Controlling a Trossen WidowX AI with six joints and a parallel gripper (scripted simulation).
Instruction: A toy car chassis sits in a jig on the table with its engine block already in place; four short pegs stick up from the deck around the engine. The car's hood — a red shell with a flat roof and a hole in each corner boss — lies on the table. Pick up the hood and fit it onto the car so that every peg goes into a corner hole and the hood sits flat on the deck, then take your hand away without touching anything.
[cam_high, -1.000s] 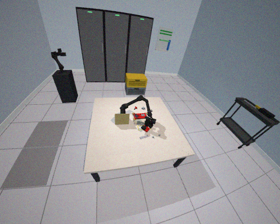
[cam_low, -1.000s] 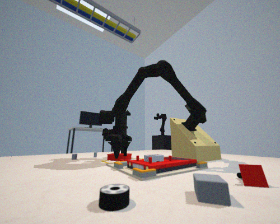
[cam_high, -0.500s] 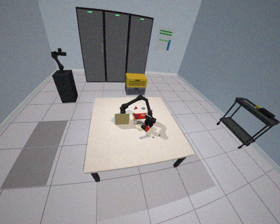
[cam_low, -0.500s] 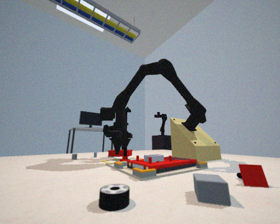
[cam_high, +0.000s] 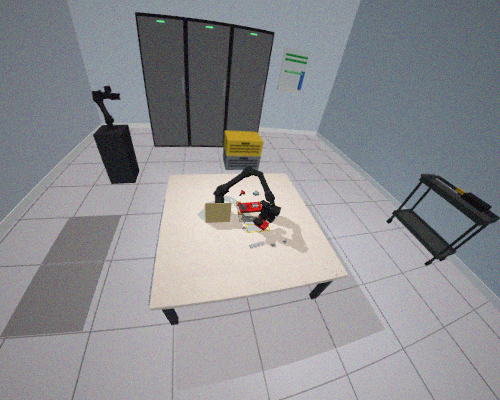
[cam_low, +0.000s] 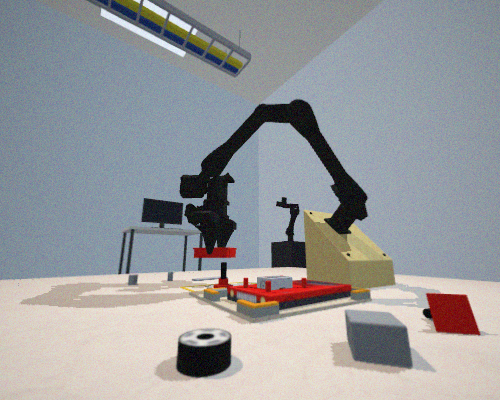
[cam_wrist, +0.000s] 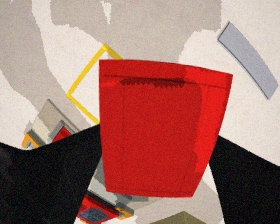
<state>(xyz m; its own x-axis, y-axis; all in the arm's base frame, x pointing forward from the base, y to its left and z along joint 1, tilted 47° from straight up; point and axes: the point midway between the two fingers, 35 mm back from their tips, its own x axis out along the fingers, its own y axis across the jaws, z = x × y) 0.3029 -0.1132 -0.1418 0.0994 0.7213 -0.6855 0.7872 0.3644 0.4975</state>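
Now: gripper tip 26 cm to the right of the grey engine block, 5 cm above it and 3 cm short of it. The rest, counted from my gripper tip: jig 23 cm to the left, 7 cm below; red hood 1 cm above; black wheel 38 cm to the left, 22 cm ahead, 7 cm below.
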